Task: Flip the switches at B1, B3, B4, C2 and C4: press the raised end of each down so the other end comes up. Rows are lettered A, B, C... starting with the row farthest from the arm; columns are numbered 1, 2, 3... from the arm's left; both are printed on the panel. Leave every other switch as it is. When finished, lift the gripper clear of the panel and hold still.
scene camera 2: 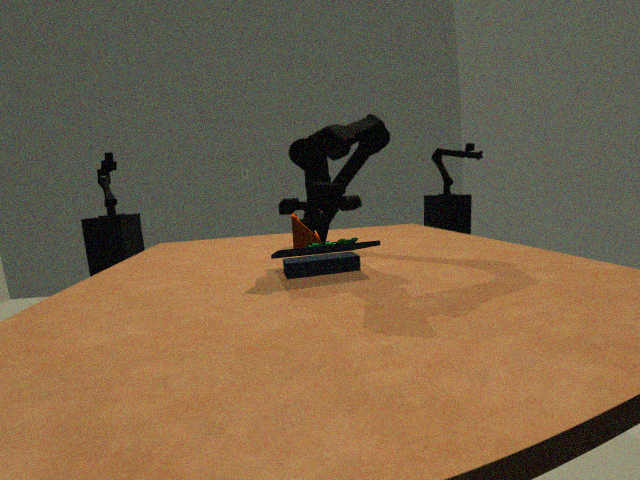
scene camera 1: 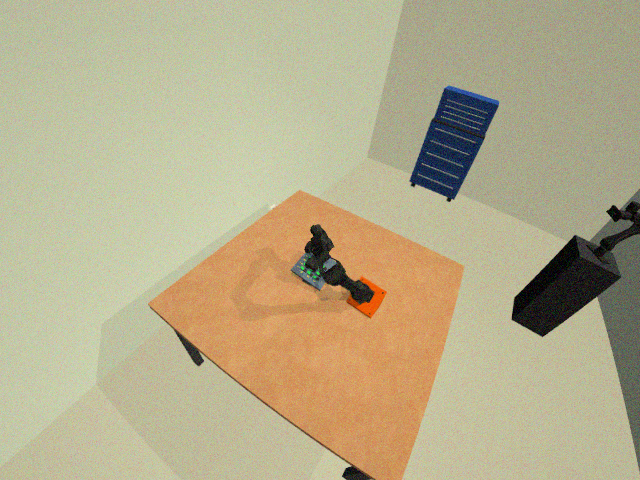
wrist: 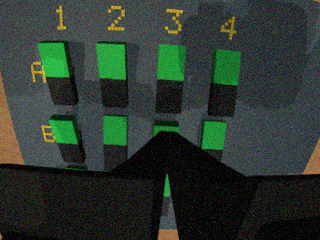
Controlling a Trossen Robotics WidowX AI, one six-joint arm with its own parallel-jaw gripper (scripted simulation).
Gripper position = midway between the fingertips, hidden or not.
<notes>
My gripper (scene camera 2: 323, 241) is shut, with nothing in its grasp. Also in view: a rocker switch (wrist: 64, 127), a rocker switch (wrist: 115, 126) and a rocker switch (wrist: 213, 133).
My gripper also shows in the wrist view (wrist: 166, 139).
</notes>
